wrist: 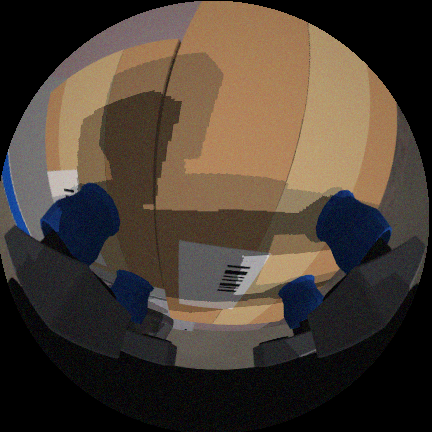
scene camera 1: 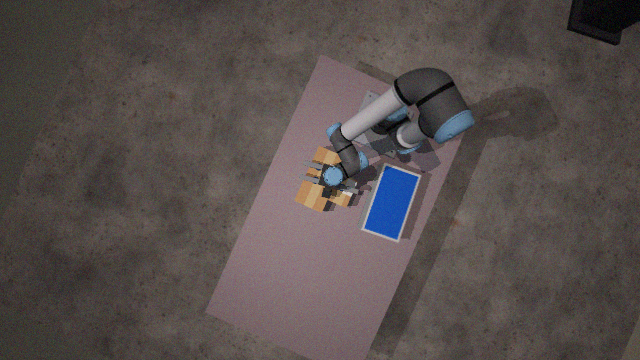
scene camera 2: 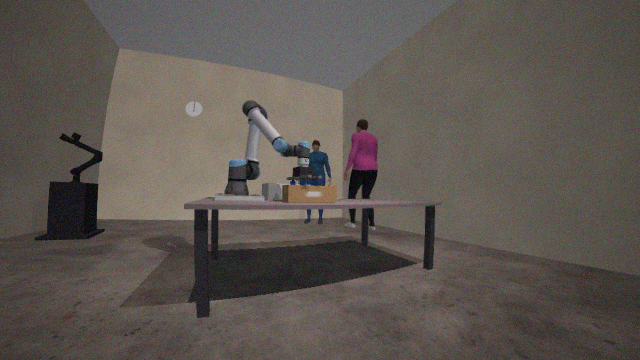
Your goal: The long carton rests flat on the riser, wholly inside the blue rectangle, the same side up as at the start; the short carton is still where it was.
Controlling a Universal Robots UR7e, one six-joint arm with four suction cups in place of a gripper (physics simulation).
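Where they show: hand at its tool point: (wrist: 218, 258); arm's base at its link origin: (wrist: 150, 315) (scene camera 2: 236, 194).
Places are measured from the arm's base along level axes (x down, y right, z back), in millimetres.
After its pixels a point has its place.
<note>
The long carton (scene camera 1: 312, 194) {z -480, x -68, y 262 mm} (scene camera 2: 300, 194) {z -300, x -14, y 305 mm} (wrist: 240, 100) is brown with lengthwise tape and lies flat on the table. The short carton (scene camera 1: 343, 200) {z -469, x -68, y 101 mm} (wrist: 145, 52) lies close along its riser side, a narrow dark seam between them. My gripper (scene camera 1: 331, 179) {z -372, x -62, y 197 mm} (scene camera 2: 305, 183) (wrist: 217, 250) {z -372, x -62, y 197 mm} is low over both; its right-hand blue cups in the wrist view appear to meet the long carton's top, its left-hand cups are over the short carton. It appears shut on the long carton. The blue rectangle (scene camera 1: 392, 202) {z -414, x -87, y -138 mm} (wrist: 12, 197) tops the grey riser (scene camera 1: 365, 215) {z -513, x -73, y -26 mm} (scene camera 2: 271, 191) {z -252, x -27, y -45 mm} (wrist: 30, 125). Cup contact is partly hidden.
The pinkish table (scene camera 1: 280, 265) {z -909, x 33, y 333 mm} (scene camera 2: 390, 203) {z -788, x 33, y 560 mm} carries the cartons, riser and arm base (scene camera 2: 237, 182) {z 9, x -76, y 58 mm}. Two people, one in blue (scene camera 2: 318, 162) and one in pink (scene camera 2: 364, 155), stand beyond the table. A black pedestal (scene camera 2: 72, 210) with a small arm stands at the far left.
</note>
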